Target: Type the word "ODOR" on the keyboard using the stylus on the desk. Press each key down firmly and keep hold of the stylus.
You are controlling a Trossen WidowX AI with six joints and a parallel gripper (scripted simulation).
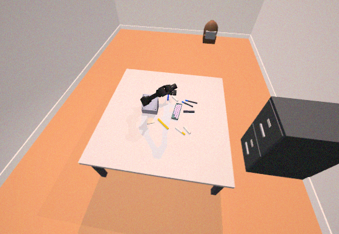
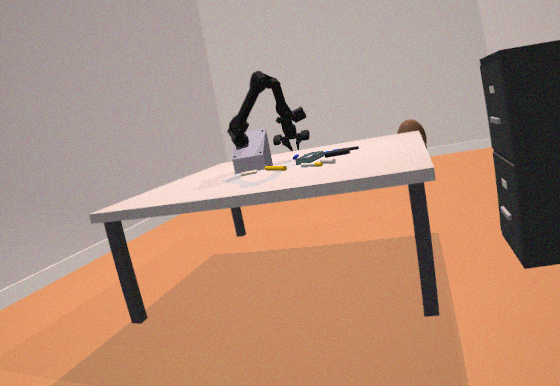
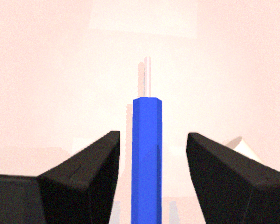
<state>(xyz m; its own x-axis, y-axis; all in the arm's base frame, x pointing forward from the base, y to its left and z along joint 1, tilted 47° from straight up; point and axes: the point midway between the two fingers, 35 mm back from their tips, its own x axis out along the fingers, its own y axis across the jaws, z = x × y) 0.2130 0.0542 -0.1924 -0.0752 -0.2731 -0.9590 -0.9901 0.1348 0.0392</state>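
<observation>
The blue stylus lies 3 cm below my gripper tip and 1 cm to the left of it. From my gripper tip the other things lie so: notepad: 34 cm to the right, 18 cm behind, 4 cm below; then black marker: 23 cm to the right, 22 cm ahead, 3 cm below; then yellow pencil: 38 cm to the right, 5 cm behind, 3 cm below.
</observation>
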